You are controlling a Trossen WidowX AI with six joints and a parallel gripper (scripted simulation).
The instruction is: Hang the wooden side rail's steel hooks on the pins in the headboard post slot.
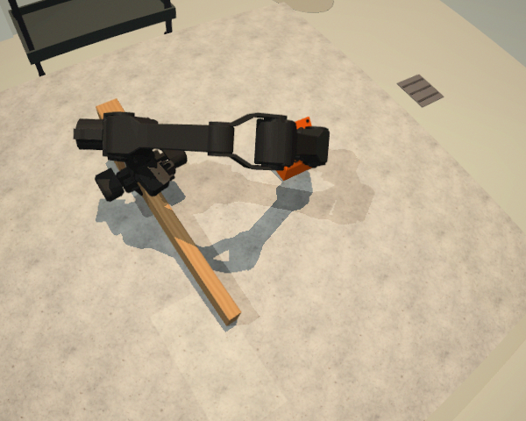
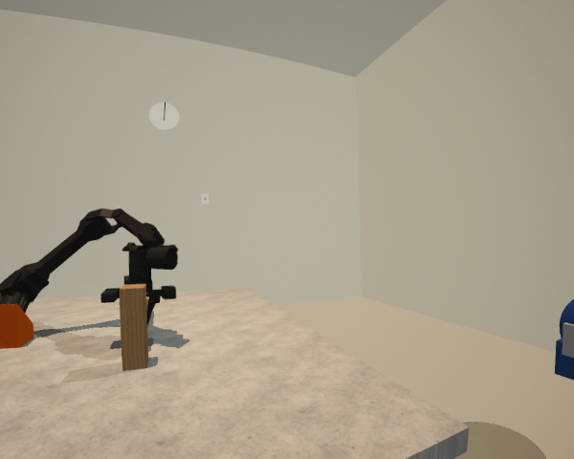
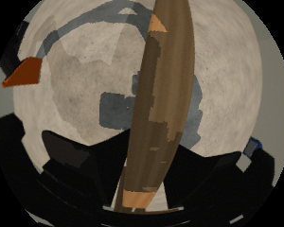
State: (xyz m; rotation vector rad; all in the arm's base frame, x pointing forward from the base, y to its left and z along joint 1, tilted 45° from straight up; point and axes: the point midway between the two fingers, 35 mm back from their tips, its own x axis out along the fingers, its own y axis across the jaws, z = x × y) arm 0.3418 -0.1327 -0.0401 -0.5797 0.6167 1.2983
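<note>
The wooden headboard post is 14 cm to the right of my gripper tip, 4 cm above it and 2 cm behind it.
</note>
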